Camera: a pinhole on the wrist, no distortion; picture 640 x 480 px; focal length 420.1 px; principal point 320.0 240.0 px. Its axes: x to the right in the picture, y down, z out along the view. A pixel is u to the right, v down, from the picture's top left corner.
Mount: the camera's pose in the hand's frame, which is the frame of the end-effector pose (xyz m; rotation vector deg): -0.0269 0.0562 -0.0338 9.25 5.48 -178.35
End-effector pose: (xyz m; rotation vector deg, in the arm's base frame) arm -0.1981 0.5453 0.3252 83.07 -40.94 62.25
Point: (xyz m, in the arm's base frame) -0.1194 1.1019 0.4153
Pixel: behind the camera
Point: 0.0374 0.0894 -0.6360
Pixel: outside the picture
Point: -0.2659 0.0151 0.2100
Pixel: 416.9 169.4
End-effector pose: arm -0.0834 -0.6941 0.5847 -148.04 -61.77 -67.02
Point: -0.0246 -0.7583 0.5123
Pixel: 414.2 142.8
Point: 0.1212 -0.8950 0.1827
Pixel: 571.4 41.9
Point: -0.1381 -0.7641 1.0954
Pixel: behind the camera
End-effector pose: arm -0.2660 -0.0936 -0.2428 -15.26 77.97 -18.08
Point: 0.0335 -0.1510 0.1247
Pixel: 509.4 428.0
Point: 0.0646 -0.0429 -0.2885
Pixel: 137.9 180.0
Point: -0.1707 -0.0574 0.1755
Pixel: outside the picture
